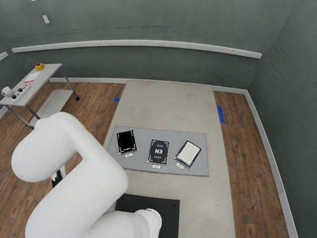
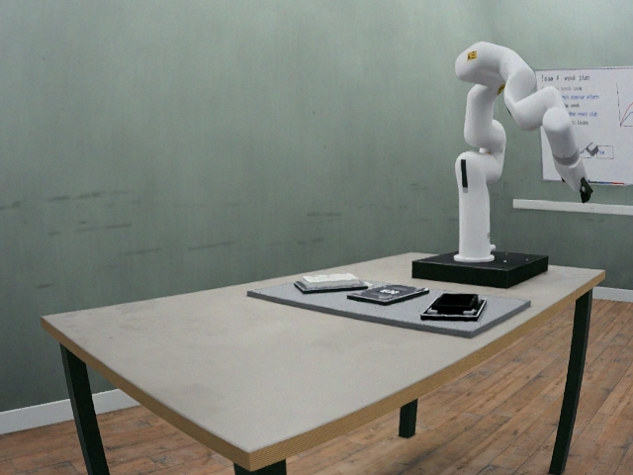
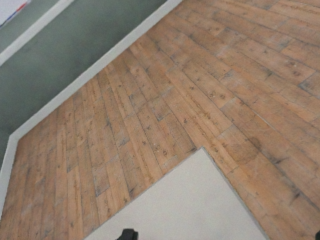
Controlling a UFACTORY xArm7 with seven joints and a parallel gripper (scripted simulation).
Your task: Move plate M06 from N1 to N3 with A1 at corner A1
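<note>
Now: hand 400 mm short of the black plate M06, 240 mm above it and 120 mm to the left of it. Also, from my hand: white plate M09: 530 mm to the right, 400 mm ahead, 240 mm below; then dark nest N3: 380 mm ahead, 340 mm to the right, 260 mm below.
</note>
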